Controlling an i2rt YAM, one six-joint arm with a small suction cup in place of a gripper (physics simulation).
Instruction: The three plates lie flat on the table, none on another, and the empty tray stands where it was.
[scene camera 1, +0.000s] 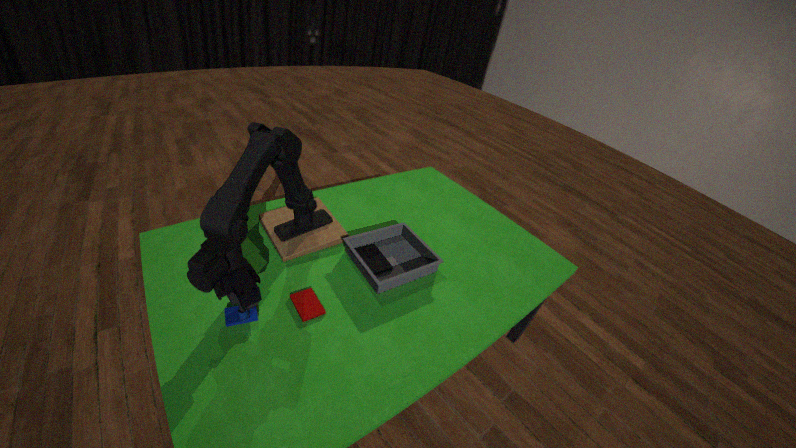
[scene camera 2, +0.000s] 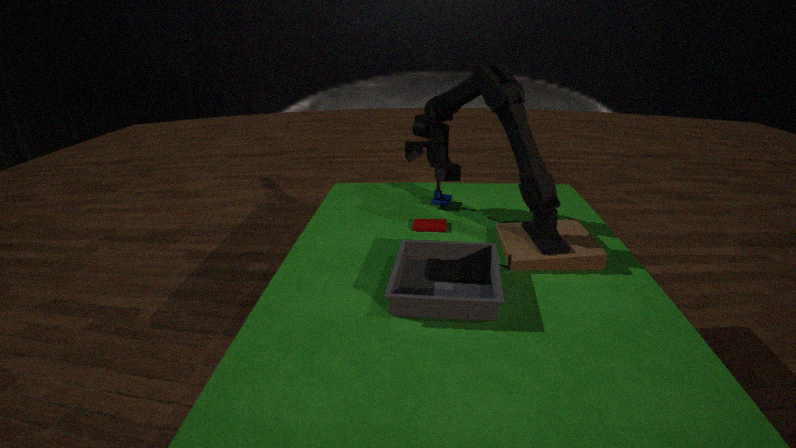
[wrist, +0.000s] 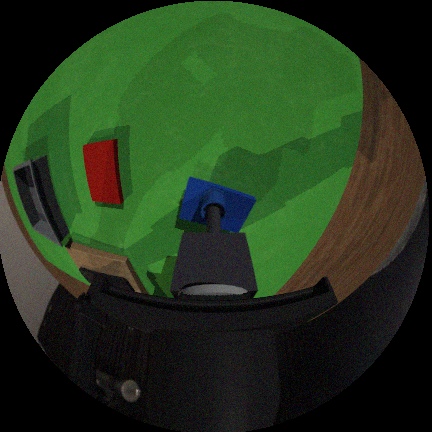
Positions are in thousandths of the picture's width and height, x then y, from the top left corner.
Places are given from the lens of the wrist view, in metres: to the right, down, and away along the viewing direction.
my suction cup (wrist: 487, 453): 0.00, -0.02, 0.14
blue plate (wrist: 552, 473): 0.03, -0.01, 0.16
red plate (wrist: 233, 367): -0.15, -0.08, 0.13
grey tray (wrist: 78, 425): -0.36, -0.07, 0.09
The marked spots on the grey tray and my suction cup are 0.36 m apart.
